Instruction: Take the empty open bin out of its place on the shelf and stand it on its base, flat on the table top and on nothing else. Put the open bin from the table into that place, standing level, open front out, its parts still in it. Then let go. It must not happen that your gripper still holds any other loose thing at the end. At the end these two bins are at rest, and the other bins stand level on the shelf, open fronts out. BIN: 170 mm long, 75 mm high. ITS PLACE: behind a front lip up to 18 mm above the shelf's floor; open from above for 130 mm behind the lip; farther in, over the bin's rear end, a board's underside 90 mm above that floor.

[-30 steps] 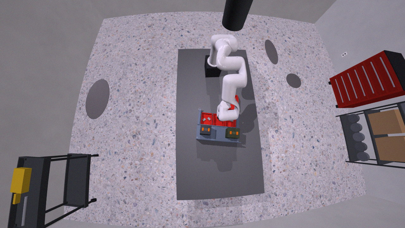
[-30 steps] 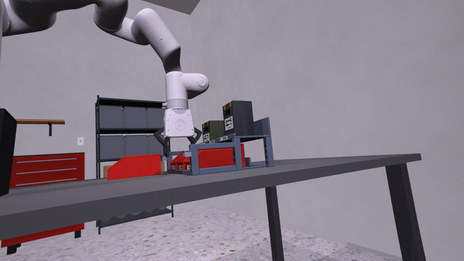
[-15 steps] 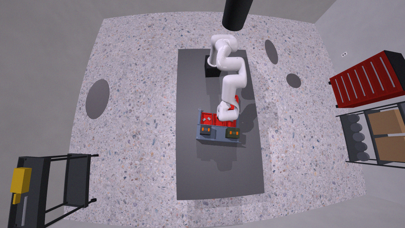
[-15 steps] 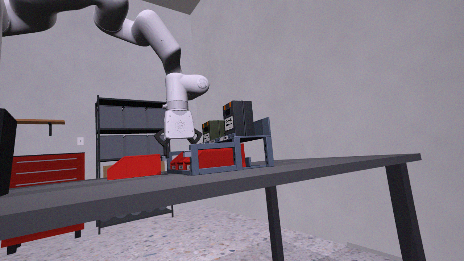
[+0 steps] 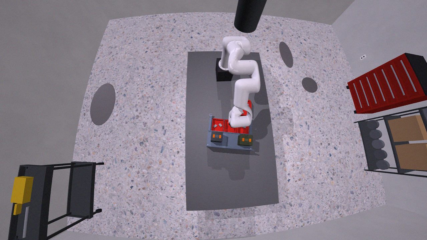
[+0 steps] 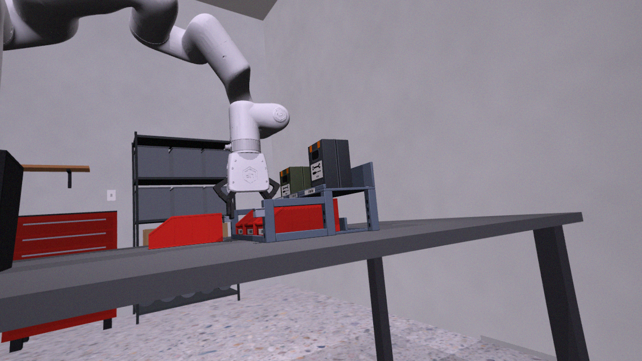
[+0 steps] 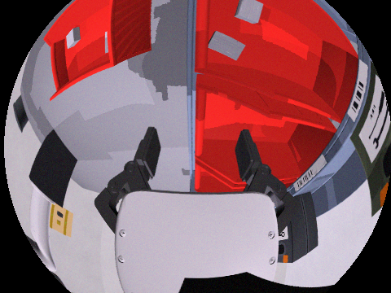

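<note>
Right now the shelf lip is 60 mm below my hand and 10 mm behind it. From my hand the other things lie so: dark grey box: 170 mm ahead, 130 mm to the right, 100 mm above; then green box: 190 mm ahead, 100 mm to the left, 80 mm above.
</note>
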